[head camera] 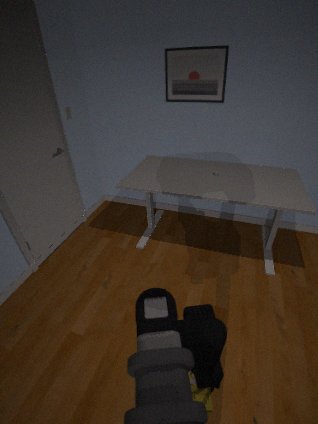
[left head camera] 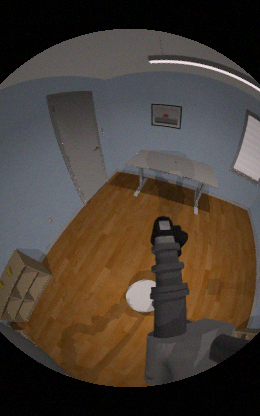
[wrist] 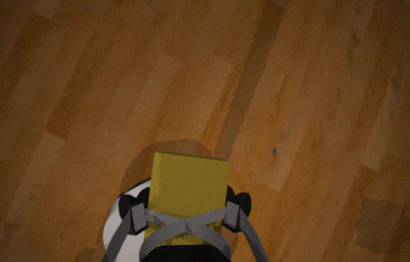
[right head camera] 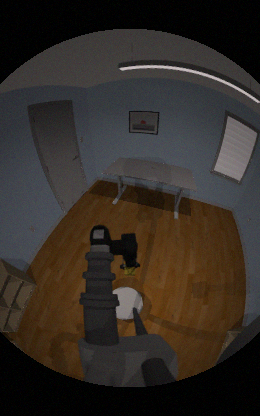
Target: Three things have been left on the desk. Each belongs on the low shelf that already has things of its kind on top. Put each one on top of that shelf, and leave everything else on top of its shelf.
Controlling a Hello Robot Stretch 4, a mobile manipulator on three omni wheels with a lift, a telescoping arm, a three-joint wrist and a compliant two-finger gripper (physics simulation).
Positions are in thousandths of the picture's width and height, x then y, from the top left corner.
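Note:
Yellow block (wrist: 445,708), visible. White desk (left head camera: 737,407), grey door (left head camera: 279,275), likewise. Framed picture (head camera: 608,176), in sight. My gripper (head camera: 618,919), in sight. Gripper (wrist: 452,765), visible too.

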